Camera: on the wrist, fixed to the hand. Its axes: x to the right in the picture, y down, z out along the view.
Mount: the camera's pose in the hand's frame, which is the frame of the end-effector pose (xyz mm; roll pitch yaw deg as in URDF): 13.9 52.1 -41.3 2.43 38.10 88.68
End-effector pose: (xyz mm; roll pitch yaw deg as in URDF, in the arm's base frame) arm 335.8 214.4 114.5 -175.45 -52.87 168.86
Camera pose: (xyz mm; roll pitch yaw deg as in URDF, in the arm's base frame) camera 367.2 264.5 147.9 -119.21 -20.37 51.58
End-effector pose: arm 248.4 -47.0 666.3 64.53 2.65 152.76
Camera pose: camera 207.5 -93.1 694.9 6.72 -26.33 -119.71
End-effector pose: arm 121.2 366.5 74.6 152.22 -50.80 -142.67
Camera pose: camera 135.4 411.1 123.8 -105.42 -36.22 67.75
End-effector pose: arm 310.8 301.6 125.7 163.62 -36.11 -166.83
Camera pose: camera 322.3 343.7 177.8 -125.86 -41.93 64.49
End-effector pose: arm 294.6 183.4 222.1 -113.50 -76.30 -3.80
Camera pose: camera 324.4 122.6 228.2 -98.84 5.45 -65.87
